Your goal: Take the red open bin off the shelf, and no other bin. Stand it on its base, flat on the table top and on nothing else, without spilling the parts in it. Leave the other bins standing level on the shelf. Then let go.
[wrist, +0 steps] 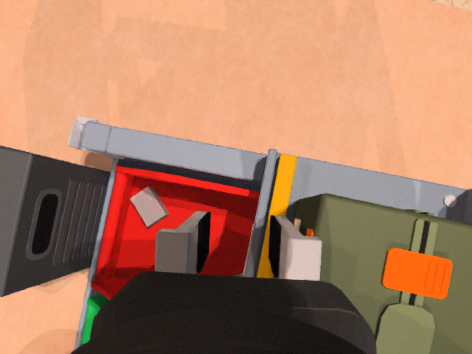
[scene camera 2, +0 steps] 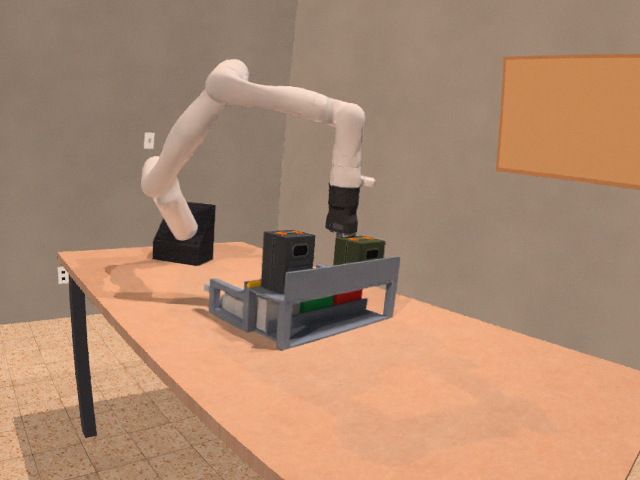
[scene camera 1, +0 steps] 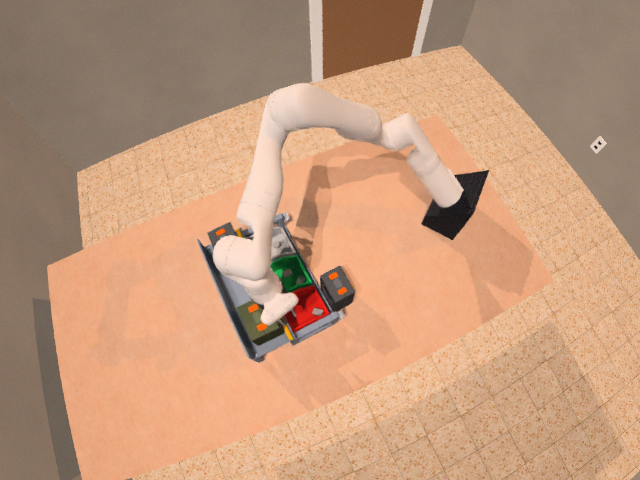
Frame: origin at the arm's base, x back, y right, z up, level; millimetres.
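Seen in the pictures: gripper, fingertip midpoint: (wrist: pixel 239 234) (scene camera 1: pixel 287 317); arm's base at its link origin: (scene camera 2: pixel 185 229) (scene camera 1: pixel 449 197).
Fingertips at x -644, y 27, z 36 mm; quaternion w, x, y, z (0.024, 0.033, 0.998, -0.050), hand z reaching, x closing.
Observation:
Pixels of each thing's top centre, then the offset from my fingertips to it. "spot": a spot on its surface instead.
- red open bin at a spot on its surface: (wrist: pixel 135 240) (scene camera 1: pixel 315 301) spot: dx +103, dy +15, dz -138 mm
- grey part at its top centre: (wrist: pixel 147 206) (scene camera 1: pixel 317 311) dx +87, dy -16, dz -123 mm
- green bin at a spot on its surface: (wrist: pixel 89 315) spot: dx +131, dy +74, dz -105 mm
- clear bin at a spot on its surface: (scene camera 2: pixel 231 305) spot: dx +134, dy +277, dz -117 mm
- olive case at its top centre: (wrist: pixel 403 346) (scene camera 2: pixel 360 238) (scene camera 1: pixel 257 317) dx -62, dy +37, dz +52 mm
- dark grey case at its top centre: (scene camera 2: pixel 289 232) (scene camera 1: pixel 223 238) dx -8, dy +262, dz +77 mm
- dark case at its top centre: (scene camera 1: pixel 337 283) dx +168, dy -10, dz -15 mm
The red open bin (scene camera 1: pixel 309 298) (scene camera 2: pixel 347 297) (wrist: pixel 135 240) stands in the end place of the grey shelf (scene camera 1: pixel 315 328) (scene camera 2: pixel 341 280) (wrist: pixel 175 150), with a grey part (scene camera 1: pixel 317 311) (wrist: pixel 149 206) in it. The green bin (scene camera 1: pixel 281 266) (scene camera 2: pixel 316 304) (wrist: pixel 89 315) is beside it, then a clear bin (scene camera 1: pixel 281 240) (scene camera 2: pixel 231 305). My gripper (wrist: pixel 239 234) points down, partly open and empty. In the wrist view one finger is over the red bin's inside, the other over the yellow strip; the bin's wall lies between them. Fingertip height is unclear; the olive case hides the fingers in scene camera 2.
An olive case (scene camera 1: pixel 258 322) (scene camera 2: pixel 359 250) (wrist: pixel 350 240) stands on the shelf's rear part, close to the outer finger. A dark grey case (scene camera 1: pixel 222 235) (scene camera 2: pixel 286 260) stands at the shelf's other end. Another dark case (scene camera 1: pixel 338 291) (wrist: pixel 65 215) stands on the table beside the bins' front.

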